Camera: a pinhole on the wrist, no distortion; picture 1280 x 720 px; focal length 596.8 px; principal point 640.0 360.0 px. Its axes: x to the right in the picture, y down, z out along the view. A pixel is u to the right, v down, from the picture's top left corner.
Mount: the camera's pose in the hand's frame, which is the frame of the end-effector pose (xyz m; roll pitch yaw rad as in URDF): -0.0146 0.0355 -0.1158 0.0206 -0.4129 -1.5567
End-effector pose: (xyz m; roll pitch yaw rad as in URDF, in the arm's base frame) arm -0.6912 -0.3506 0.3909 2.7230 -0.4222 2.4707
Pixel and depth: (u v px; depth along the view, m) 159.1 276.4 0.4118
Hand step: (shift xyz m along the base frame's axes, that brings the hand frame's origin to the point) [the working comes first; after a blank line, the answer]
In the camera's frame: -0.3318 -0.0577 0.4118

0.4087 0.3285 0.0449
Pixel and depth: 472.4 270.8 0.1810
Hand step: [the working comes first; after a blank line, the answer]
In the camera's frame: -0.0508 -0.0271 0.1810

0.1400 0.0836 0.0136
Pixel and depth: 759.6 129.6 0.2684
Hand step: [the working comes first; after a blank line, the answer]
In the camera's frame: 0.0538 -0.1036 0.2684

0.1468 0.0679 -0.1418
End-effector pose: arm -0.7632 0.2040 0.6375 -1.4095 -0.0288 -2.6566
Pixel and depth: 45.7 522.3 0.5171
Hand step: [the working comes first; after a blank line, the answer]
In the camera's frame: -0.5149 0.1406 0.5171

0.0136 -0.2947 -0.6802
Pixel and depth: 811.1 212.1 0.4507
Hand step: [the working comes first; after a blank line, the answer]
In the camera's frame: 0.1292 -0.1117 0.4507

0.2863 -0.2532 -0.0423
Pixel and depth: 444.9 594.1 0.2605
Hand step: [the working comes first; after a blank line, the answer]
In the camera's frame: -0.0852 0.1022 0.2605

-0.0174 -0.1501 -0.2004
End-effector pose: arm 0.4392 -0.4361 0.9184 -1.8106 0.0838 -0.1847
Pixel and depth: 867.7 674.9 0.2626
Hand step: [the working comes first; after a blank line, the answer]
In the camera's frame: 0.1002 0.1386 0.2626

0.1361 0.1275 -0.1000
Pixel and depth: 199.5 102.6 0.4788
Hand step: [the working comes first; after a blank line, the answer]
In the camera's frame: -0.3534 -0.2065 0.4788

-0.2727 0.0938 -0.5509
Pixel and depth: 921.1 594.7 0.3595
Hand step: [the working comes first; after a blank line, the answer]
In the camera's frame: 0.1693 0.1414 0.3595

0.1587 0.2443 -0.1040
